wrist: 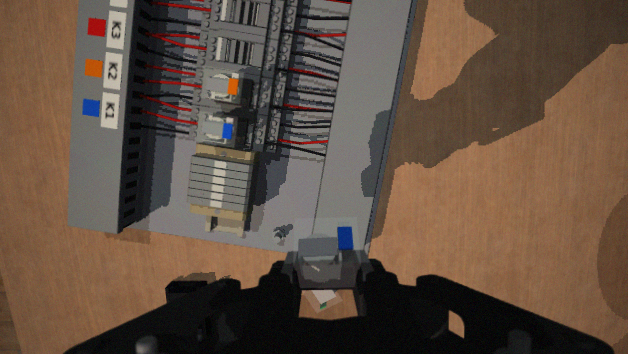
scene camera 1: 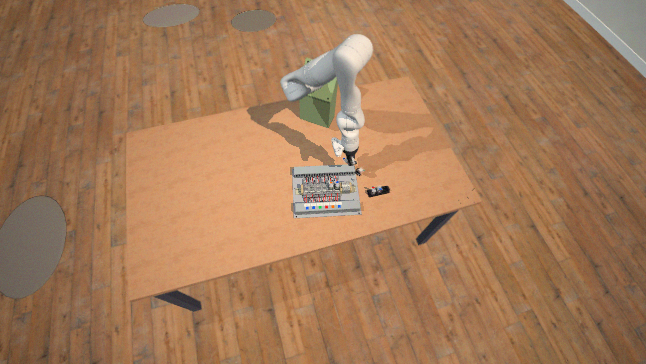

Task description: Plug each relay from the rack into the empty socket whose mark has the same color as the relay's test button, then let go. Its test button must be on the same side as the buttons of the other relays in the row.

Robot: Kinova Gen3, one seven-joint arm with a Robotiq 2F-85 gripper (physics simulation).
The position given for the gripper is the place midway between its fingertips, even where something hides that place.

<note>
In view: the gripper [wrist: 326, 268] and a grey socket panel [wrist: 288, 183].
</note>
